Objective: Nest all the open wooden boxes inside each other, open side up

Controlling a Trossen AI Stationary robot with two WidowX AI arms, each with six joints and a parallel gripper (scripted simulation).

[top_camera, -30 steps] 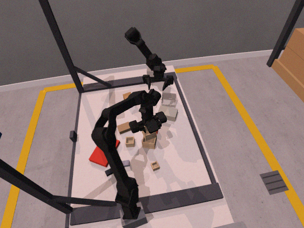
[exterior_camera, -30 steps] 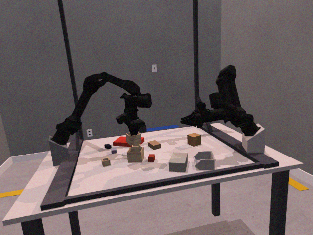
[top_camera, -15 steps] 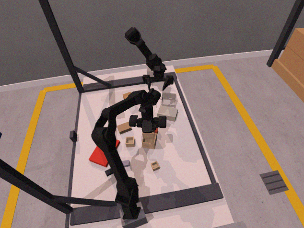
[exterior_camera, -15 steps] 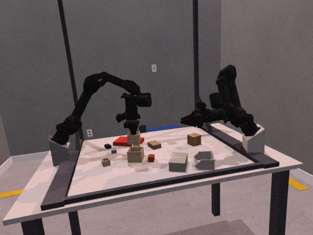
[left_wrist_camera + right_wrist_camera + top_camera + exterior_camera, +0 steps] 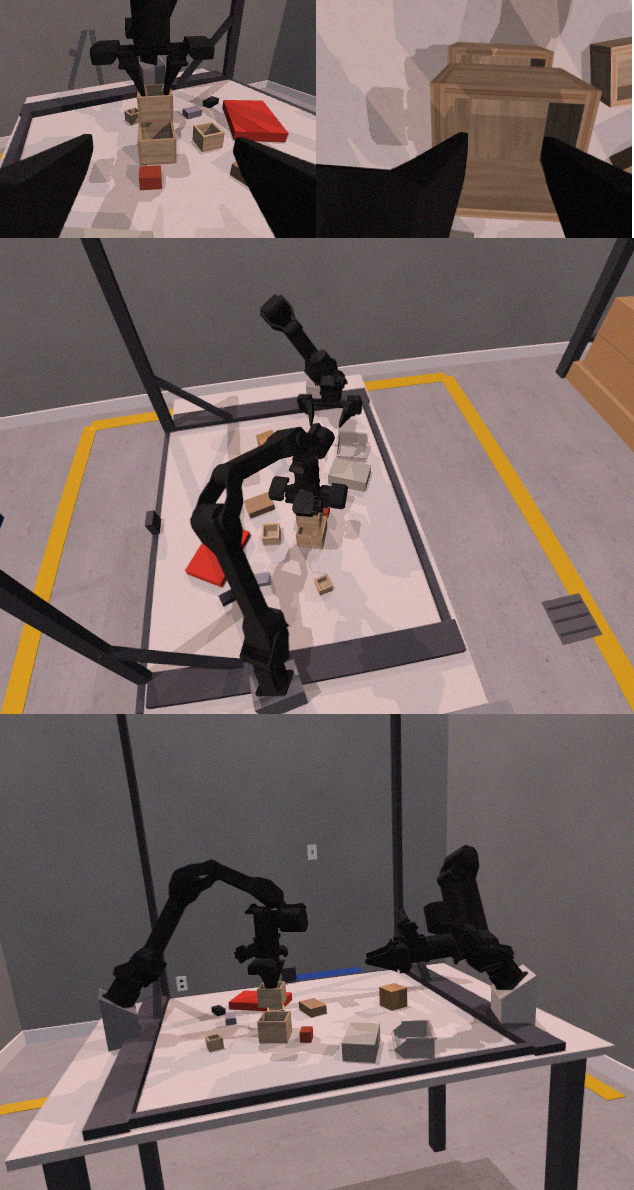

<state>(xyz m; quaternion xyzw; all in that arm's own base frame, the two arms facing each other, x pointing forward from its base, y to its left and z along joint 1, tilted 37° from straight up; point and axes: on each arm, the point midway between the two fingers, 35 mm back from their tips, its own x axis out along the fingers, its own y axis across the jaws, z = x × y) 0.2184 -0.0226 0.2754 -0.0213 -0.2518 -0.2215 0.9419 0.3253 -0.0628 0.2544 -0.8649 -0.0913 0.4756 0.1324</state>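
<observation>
Now: right hand 20 mm short of the red cube, 80 mm to the right of it and 150 mm above it. The rest, counted from my right hand: grey closed block: 100 mm ahead, 220 mm to the left, 140 mm below; red slab: 250 mm behind, 80 mm to the right, 150 mm below; flat brown block: 170 mm behind, 90 mm to the left, 150 mm below.
The grey closed block is 7 cm ahead of my left hand, 6 cm to the right of it and 19 cm below it. From my left hand the other things lie so: red cube (19 cm to the right, 20 cm below); grey open box (8 cm ahead, 6 cm to the left, 18 cm below); brown cube (21 cm behind, 6 cm to the left, 18 cm below).
</observation>
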